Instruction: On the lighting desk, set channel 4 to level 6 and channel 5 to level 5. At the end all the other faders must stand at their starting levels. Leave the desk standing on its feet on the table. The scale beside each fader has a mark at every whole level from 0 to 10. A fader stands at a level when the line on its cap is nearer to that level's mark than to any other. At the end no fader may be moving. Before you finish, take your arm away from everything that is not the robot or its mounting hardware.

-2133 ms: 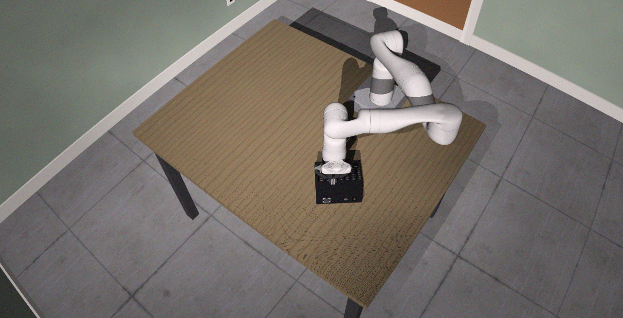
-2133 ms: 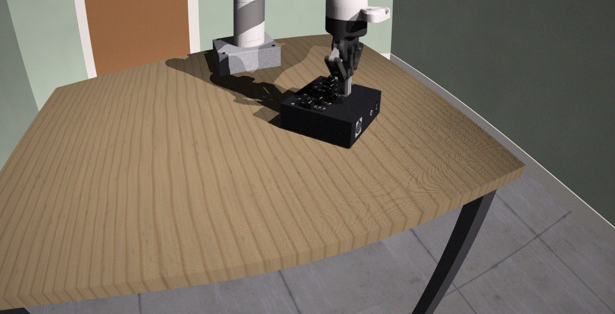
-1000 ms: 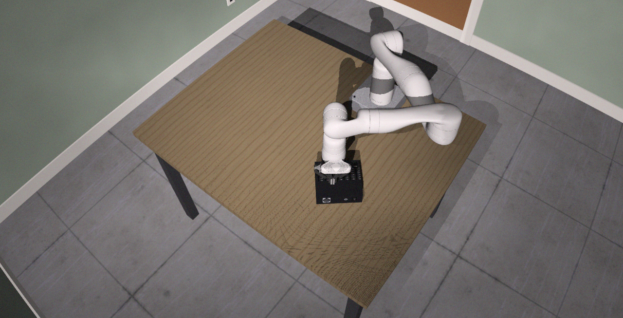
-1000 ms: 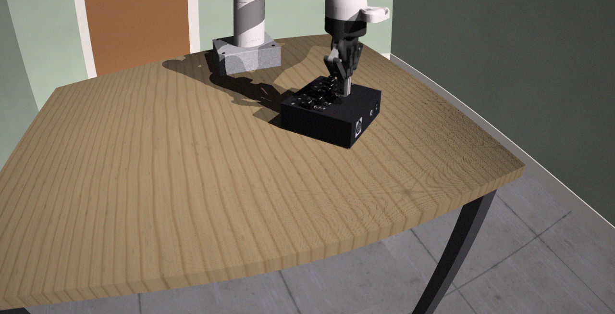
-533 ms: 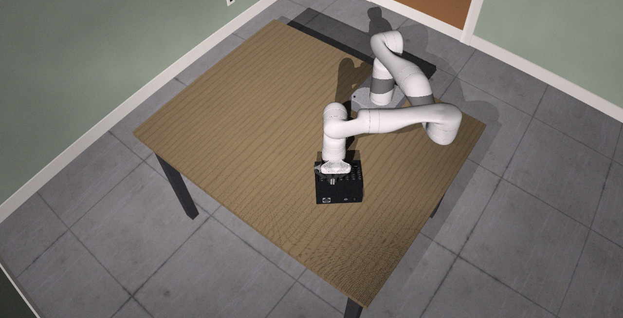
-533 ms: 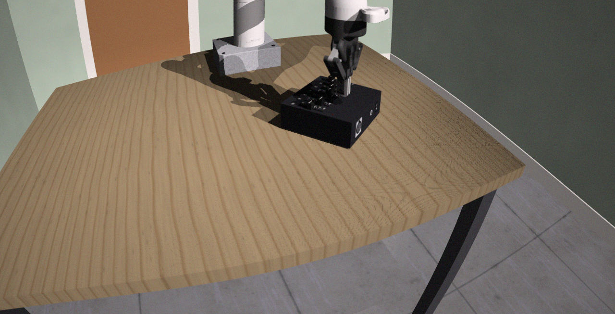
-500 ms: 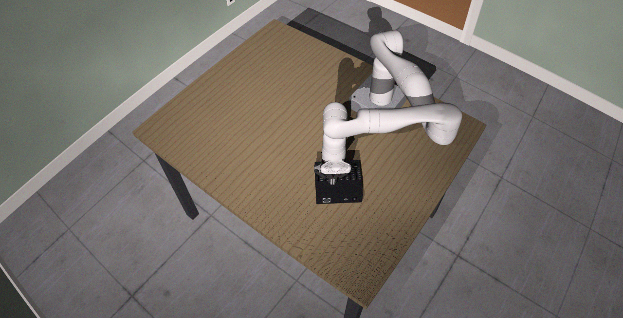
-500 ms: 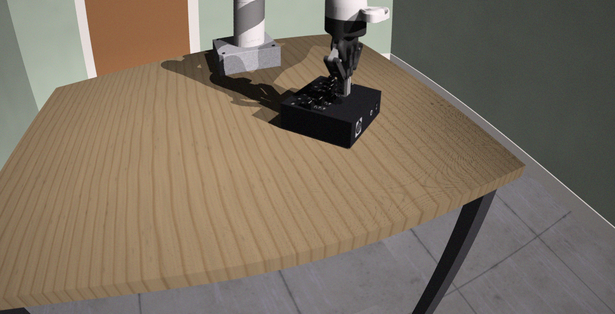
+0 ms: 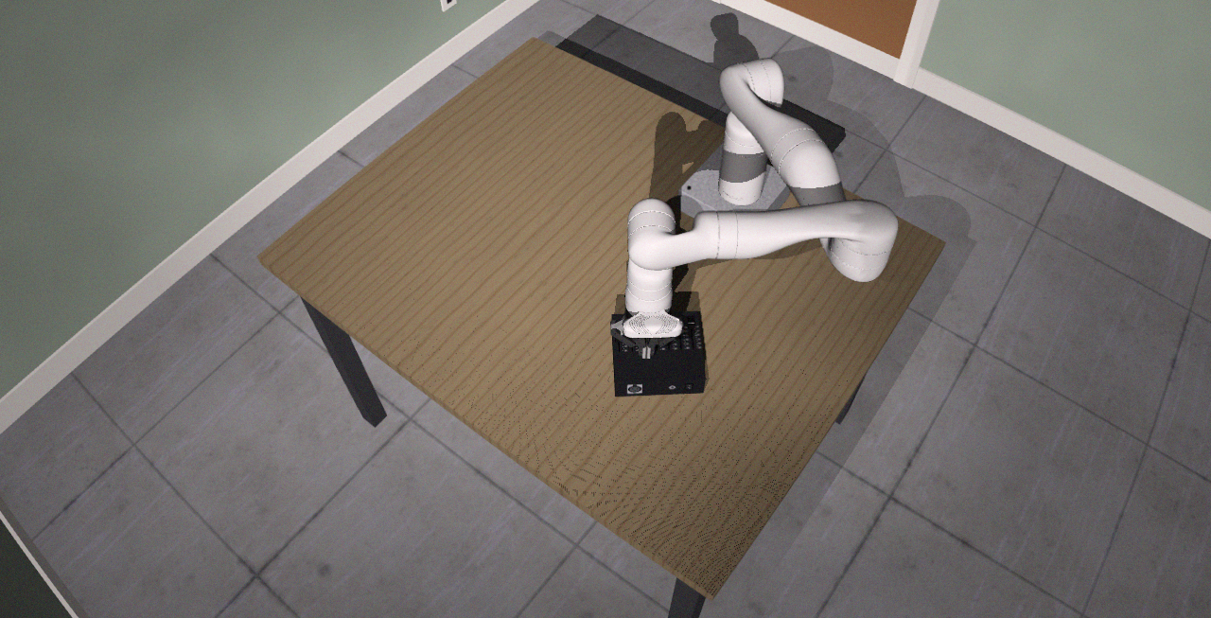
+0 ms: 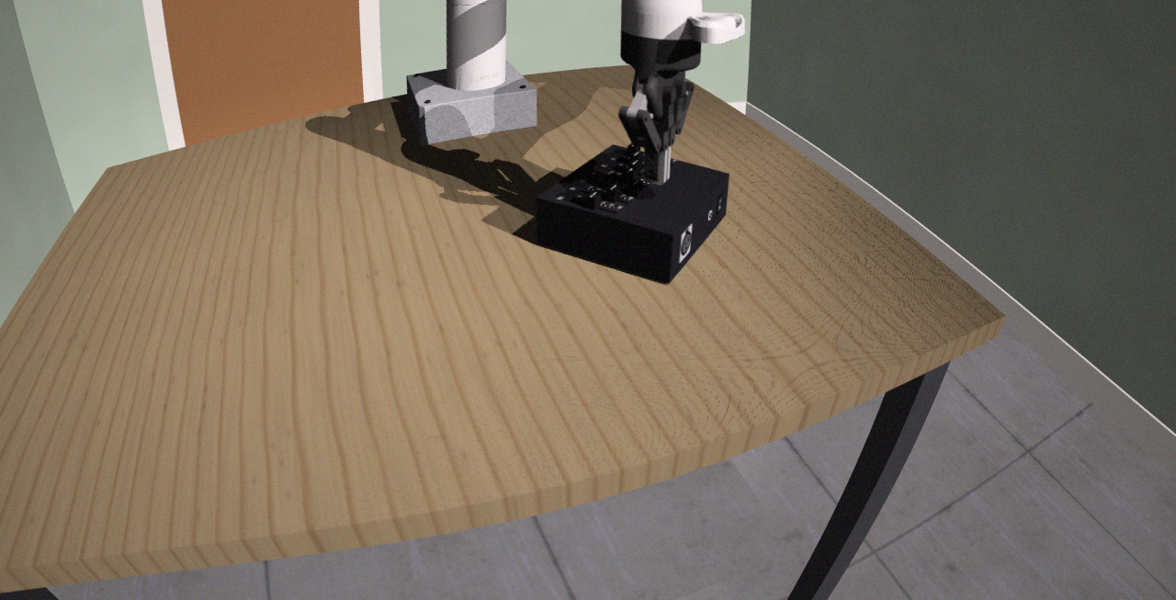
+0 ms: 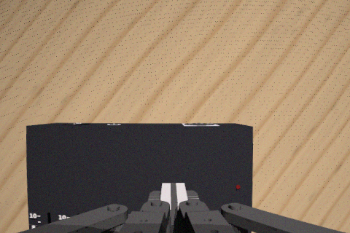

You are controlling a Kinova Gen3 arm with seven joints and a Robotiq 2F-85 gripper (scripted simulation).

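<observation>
Right now the channel 5 fader cap is 3 cm below my hand, 2 cm behind it and 1 cm to the right of it. Round my hand: channel 4 fader cap 5 cm behind, 3 cm below.
</observation>
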